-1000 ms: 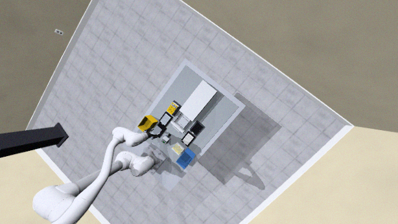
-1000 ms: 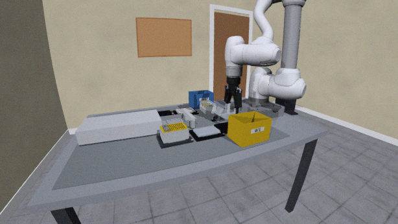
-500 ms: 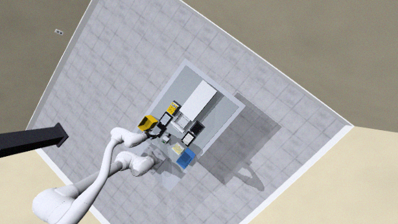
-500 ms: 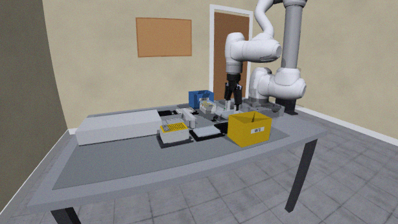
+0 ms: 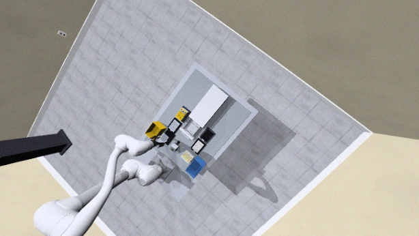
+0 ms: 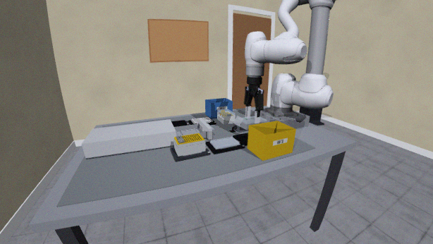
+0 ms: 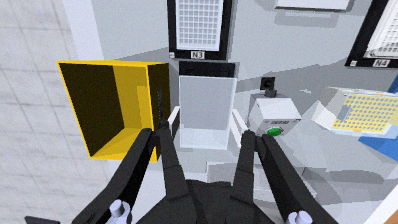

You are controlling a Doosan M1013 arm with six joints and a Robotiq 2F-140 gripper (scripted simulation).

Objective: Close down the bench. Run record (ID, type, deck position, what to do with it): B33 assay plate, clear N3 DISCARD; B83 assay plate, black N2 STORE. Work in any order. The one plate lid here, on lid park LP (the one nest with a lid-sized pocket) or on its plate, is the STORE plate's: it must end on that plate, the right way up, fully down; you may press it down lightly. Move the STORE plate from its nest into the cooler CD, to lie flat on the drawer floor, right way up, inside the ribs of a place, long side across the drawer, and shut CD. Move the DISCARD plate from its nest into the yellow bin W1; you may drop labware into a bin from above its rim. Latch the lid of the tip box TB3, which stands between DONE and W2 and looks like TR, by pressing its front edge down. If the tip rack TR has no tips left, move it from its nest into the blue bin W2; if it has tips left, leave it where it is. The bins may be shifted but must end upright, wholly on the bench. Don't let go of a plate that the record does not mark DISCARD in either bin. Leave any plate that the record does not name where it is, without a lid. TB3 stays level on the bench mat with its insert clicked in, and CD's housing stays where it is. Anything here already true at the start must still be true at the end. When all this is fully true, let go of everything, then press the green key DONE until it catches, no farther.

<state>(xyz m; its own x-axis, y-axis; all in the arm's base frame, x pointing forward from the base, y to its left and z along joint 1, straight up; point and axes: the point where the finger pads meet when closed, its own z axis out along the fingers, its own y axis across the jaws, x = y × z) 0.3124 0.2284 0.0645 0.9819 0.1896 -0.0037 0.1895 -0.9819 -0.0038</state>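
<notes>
The black plate lies 40 cm ahead of my hand, 28 cm to the right of it and 12 cm below it. Round my hand: see-through plate lid: 2 cm below; then N3 label: 9 cm ahead, 4 cm to the left, 12 cm below; then green key: 2 cm behind, 16 cm to the right, 7 cm below.
</notes>
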